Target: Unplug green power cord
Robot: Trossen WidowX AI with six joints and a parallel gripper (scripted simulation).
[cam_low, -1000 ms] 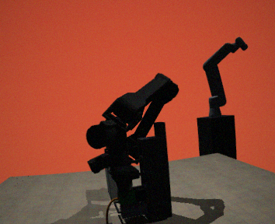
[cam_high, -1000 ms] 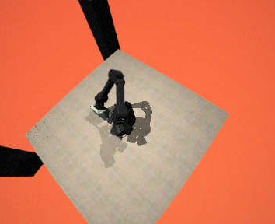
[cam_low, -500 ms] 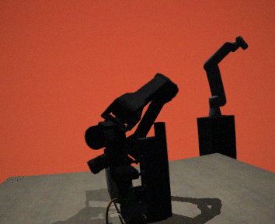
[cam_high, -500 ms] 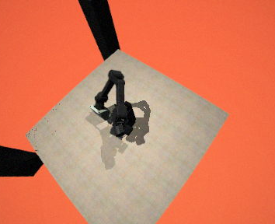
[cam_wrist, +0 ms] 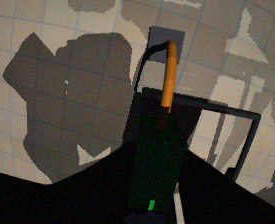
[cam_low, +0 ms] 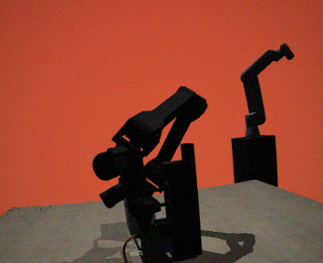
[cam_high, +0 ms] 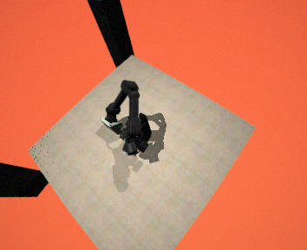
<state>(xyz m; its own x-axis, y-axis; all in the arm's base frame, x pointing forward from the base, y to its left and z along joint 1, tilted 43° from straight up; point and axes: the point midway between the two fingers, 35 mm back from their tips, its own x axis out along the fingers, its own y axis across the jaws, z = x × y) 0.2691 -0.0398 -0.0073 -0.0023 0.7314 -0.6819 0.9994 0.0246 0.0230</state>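
Now: gripper tip 3 cm to the right of the green plug.
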